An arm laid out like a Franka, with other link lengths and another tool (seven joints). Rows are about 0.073 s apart.
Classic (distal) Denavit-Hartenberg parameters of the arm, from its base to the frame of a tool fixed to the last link. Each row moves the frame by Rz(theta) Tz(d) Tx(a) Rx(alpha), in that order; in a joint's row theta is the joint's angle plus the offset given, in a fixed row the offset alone. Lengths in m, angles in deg.
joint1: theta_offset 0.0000  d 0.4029  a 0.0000  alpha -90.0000
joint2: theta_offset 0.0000  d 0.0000  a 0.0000  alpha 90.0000
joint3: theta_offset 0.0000  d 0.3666  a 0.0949  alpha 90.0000
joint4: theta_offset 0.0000  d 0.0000  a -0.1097  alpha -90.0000
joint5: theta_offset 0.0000  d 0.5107  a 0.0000  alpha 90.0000
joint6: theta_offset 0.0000  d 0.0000  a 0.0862  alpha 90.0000
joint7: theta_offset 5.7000  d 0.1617  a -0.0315  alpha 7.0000
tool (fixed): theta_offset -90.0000  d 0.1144  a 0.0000  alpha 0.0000
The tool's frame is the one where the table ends.
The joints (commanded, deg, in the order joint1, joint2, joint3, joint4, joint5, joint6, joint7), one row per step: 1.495 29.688 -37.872 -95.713 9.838 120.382 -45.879; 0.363 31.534 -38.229 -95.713 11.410 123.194 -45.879; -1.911 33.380 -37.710 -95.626 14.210 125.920 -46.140; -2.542 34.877 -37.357 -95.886 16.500 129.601 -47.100; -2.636 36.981 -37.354 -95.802 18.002 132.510 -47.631; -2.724 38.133 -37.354 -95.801 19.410 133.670 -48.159; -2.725 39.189 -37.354 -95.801 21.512 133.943 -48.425; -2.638 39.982 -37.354 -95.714 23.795 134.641 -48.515; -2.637 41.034 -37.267 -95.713 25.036 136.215 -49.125; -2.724 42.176 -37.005 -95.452 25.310 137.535 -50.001; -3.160 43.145 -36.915 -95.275 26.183 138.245 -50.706; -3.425 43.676 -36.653 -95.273 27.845 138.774 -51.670
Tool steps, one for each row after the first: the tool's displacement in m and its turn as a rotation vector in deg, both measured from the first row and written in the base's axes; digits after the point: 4 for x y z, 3 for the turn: -0.0019 -0.0206 -0.0174 -0.945 -1.278 -1.757; -0.0057 -0.0417 -0.0385 -0.763 -3.212 -4.341; 0.0020 -0.0507 -0.0561 -1.471 -5.498 -4.563; 0.0073 -0.0576 -0.0767 -2.582 -6.424 -4.544; 0.0085 -0.0594 -0.0892 -2.599 -6.871 -4.782; 0.0091 -0.0560 -0.1024 -1.689 -7.220 -5.763; 0.0139 -0.0528 -0.1109 -1.041 -8.338 -6.883; 0.0170 -0.0548 -0.1218 -1.465 -9.045 -6.814; 0.0196 -0.0572 -0.1325 -2.189 -9.067 -5.752; 0.0170 -0.0625 -0.1423 -2.319 -9.129 -5.829; 0.0180 -0.0619 -0.1498 -1.758 -9.790 -6.004
